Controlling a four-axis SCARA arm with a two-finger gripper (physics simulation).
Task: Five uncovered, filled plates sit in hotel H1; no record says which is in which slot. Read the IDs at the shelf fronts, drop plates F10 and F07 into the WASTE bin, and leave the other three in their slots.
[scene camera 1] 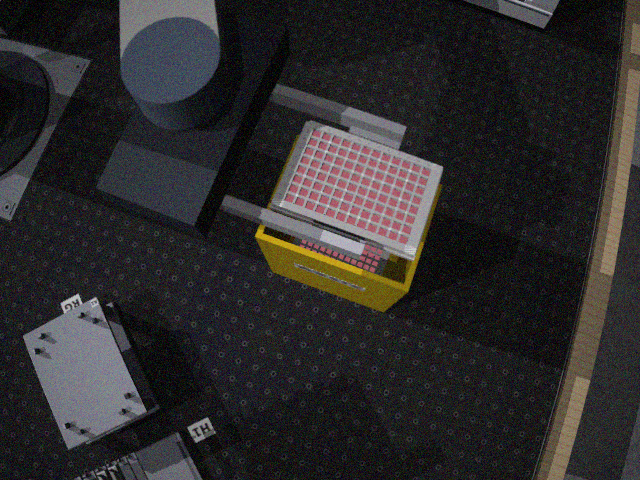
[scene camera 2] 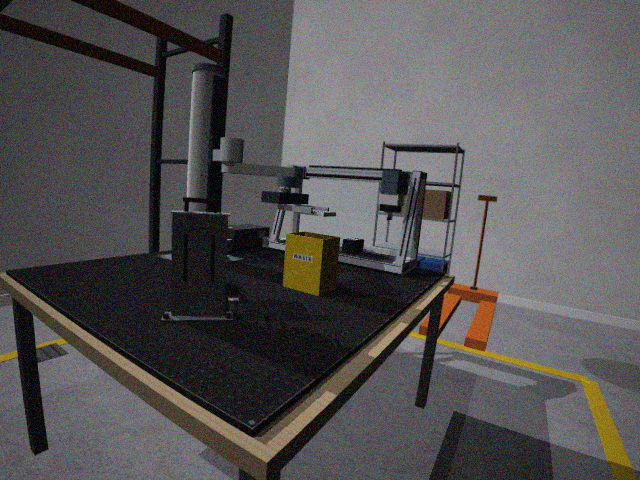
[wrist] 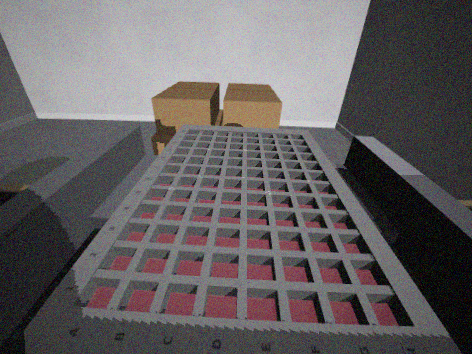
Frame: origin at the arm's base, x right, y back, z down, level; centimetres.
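Seen in the pictures: gripper, fingertip midpoint: (scene camera 1: 383, 191) (scene camera 2: 320, 210) (wrist: 244, 150).
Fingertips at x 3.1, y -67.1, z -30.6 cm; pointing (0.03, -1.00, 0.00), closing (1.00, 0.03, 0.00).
Offsets run from my fingertips to a thing's top centre. "*": to the spot under its first point.
My gripper (scene camera 1: 359, 184) (scene camera 2: 324, 211) (wrist: 244, 150) is shut on an uncovered plate with pink-filled wells @(dy +2.1, dx -0.1, dz +0.2 cm) (scene camera 1: 348, 193) (wrist: 227, 215). It holds the plate level above the yellow WASTE bin @(dy +2.5, dx -0.5, dz +9.4 cm) (scene camera 1: 284, 255) (scene camera 2: 305, 273). The plate covers most of the bin's opening in scene camera 1. Another pink-filled plate @(* dy -1.8, dx -0.5, dz +27.4 cm) (scene camera 1: 373, 259) lies inside the bin, partly hidden by the held plate and a finger. Hotel H1 (scene camera 1: 168, 457) (scene camera 2: 199, 248) shows its top at the lower edge of scene camera 1 and stands tall in scene camera 2. Its slots and plate IDs cannot be read, nor can the held plate's ID.
A pale pegged platform @(dy +28.7, dx +26.9, dz +22.4 cm) (scene camera 1: 85, 372) with an RG label @(* dy +36.7, dx +19.6, dz +29.3 cm) (scene camera 1: 71, 304) stands near H1. A gantry machine (scene camera 2: 421, 222) stands behind the bin. The arm's column (scene camera 2: 199, 139) rises behind the hotel. A pale device with a round opening @(* dy +55.9, dx -15.5, dz +29.4 cm) (scene camera 1: 67, 67) is at the left. The wooden table edge (scene camera 1: 589, 320) runs along the right.
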